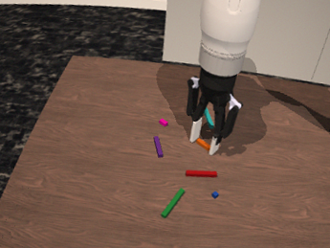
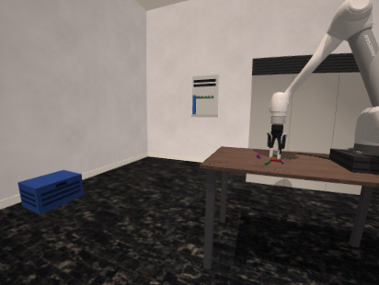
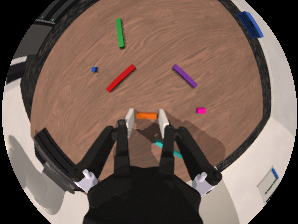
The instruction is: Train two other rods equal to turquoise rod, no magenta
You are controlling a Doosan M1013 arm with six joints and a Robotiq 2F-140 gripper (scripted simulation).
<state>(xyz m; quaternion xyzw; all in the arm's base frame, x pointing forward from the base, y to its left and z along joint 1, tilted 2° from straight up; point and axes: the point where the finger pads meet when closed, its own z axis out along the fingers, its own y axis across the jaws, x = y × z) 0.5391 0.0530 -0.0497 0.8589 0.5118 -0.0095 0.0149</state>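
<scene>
The orange rod lies 3 cm below my hand. From my hand the other things lie so: turquoise rod: 1 cm ahead, 11 cm to the right, 3 cm below; red rod: 1 cm behind, 9 cm to the left, 3 cm below; purple rod: 11 cm ahead, 4 cm to the left, 3 cm below.
</scene>
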